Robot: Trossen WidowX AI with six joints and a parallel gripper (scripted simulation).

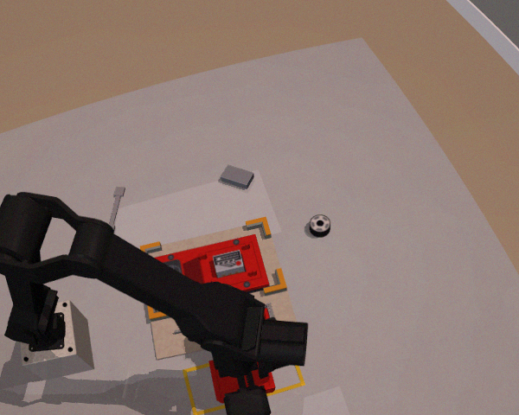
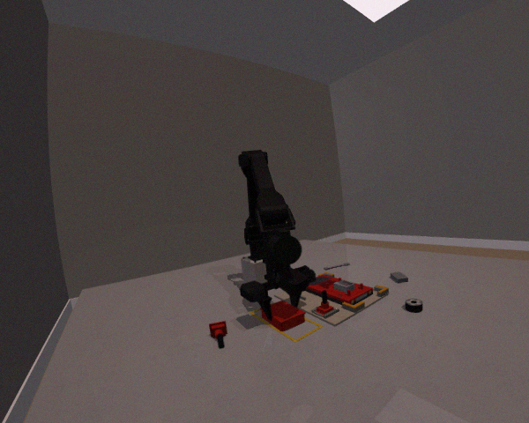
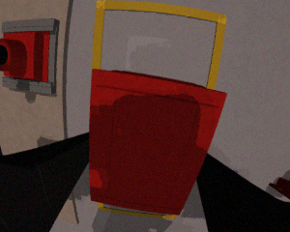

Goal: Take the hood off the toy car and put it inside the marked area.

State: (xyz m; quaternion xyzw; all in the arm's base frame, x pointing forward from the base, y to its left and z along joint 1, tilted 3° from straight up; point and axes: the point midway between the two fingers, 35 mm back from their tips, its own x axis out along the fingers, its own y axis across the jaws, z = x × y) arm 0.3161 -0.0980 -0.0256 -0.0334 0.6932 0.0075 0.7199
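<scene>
The red hood lies right at my gripper tip. The rest, counted from my gripper tip: black wheel: 19 cm ahead, 26 cm to the left; thin grey tool: 21 cm behind, 39 cm to the left, 1 cm below.
</scene>
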